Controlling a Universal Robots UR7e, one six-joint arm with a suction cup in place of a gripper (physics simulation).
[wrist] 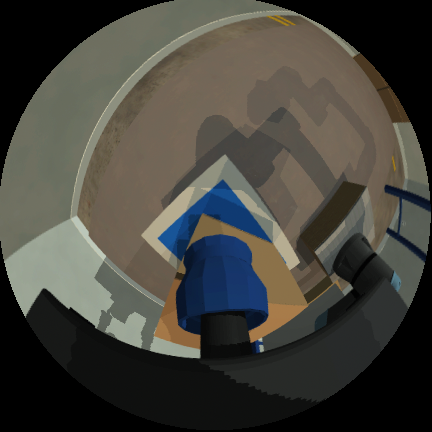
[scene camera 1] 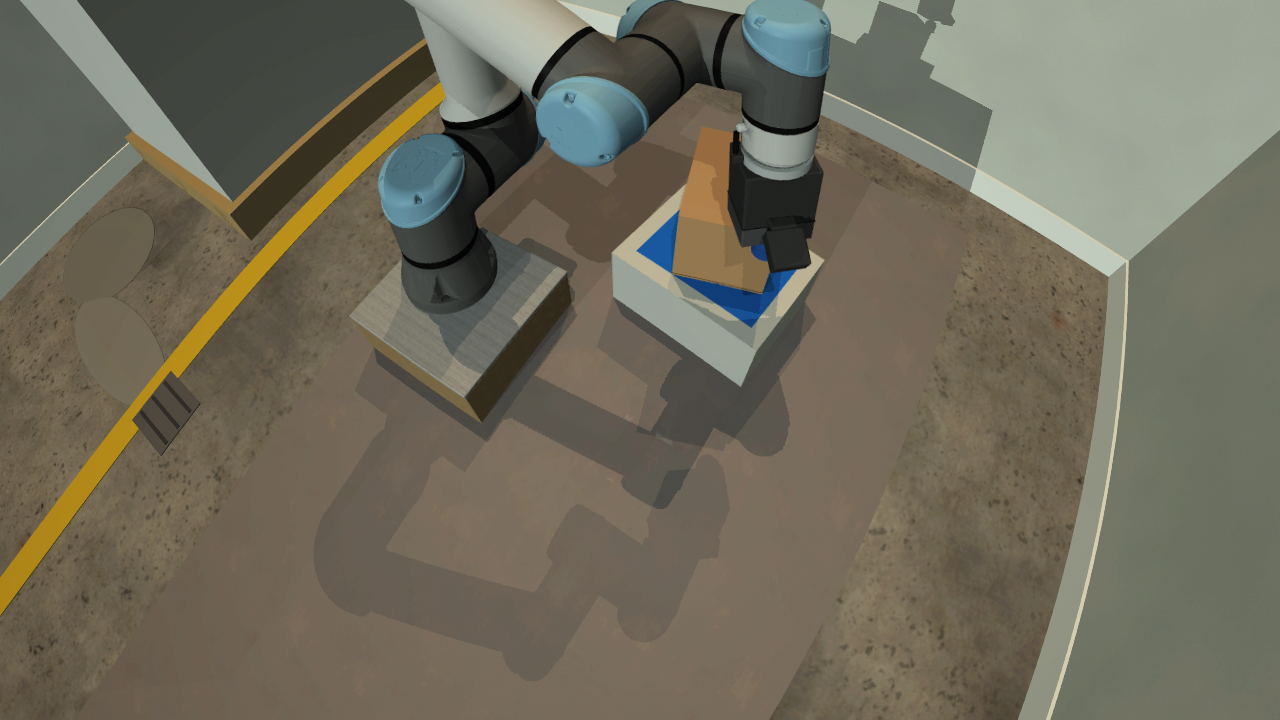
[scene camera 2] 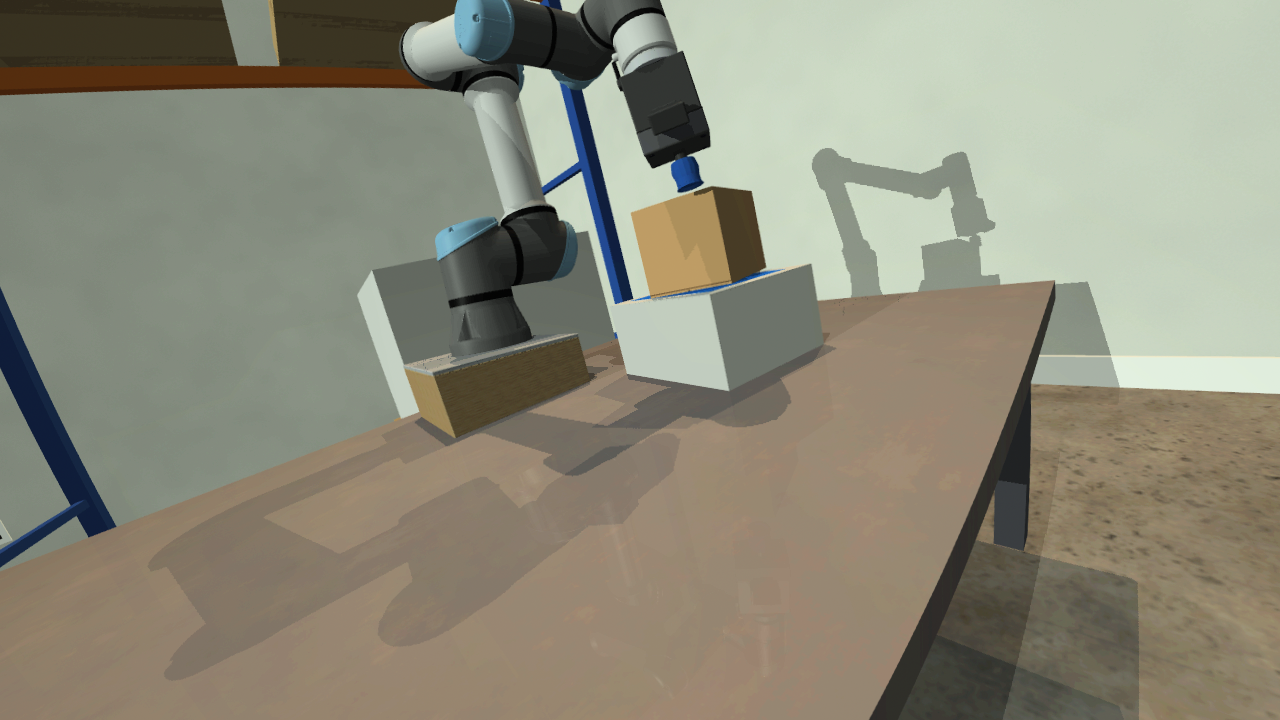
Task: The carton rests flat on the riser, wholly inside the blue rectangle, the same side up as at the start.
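Seen in the pictures: hand, its tool point: [wrist: 217,263] [scene camera 2: 690,186]; arm's base, origin of its link: [wrist: 349,253] [scene camera 1: 449,272] [scene camera 2: 492,346].
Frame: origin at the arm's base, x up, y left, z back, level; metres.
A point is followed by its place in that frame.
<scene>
The brown carton [scene camera 1: 707,237] @(y 0.191, x 0.124, z -0.322 m) [scene camera 2: 682,248] @(y 0.202, x 0.086, z -0.349 m) [wrist: 275,280] @(y 0.190, x 0.124, z -0.319 m) sits flat on the white riser [scene camera 1: 671,308] @(y 0.150, x -0.015, z -0.305 m) [scene camera 2: 769,315] @(y 0.236, x -0.025, z -0.449 m) [wrist: 241,176] @(y 0.147, x 0.025, z -0.405 m), over the blue rectangle [scene camera 1: 657,246] @(y 0.204, x 0.025, z -0.241 m) [wrist: 230,204] @(y 0.186, x 0.025, z -0.385 m), turned relative to its sides. Blue shows along the carton's near side and at its left in scene camera 1. The far part of its base is hidden, so I cannot tell whether it is wholly inside. My suction cup [scene camera 1: 760,251] [scene camera 2: 687,177] [wrist: 220,285] is open, with suction off. It is close above the carton's top in scene camera 2, slightly tilted; contact is not clear.
The arm's wooden base block [scene camera 1: 519,344] @(y -0.017, x -0.035, z -0.156 m) [scene camera 2: 519,386] @(y -0.018, x -0.058, z -0.156 m) stands beside the riser on the brown table [scene camera 1: 501,555] @(y -0.270, x -0.095, z -0.315 m) [scene camera 2: 626,555] @(y -0.111, x -0.095, z -0.588 m). A grey cabinet [scene camera 1: 295,80] stands behind the base. A pale wall [scene camera 1: 1029,107] [scene camera 2: 1118,179] is behind the riser.
</scene>
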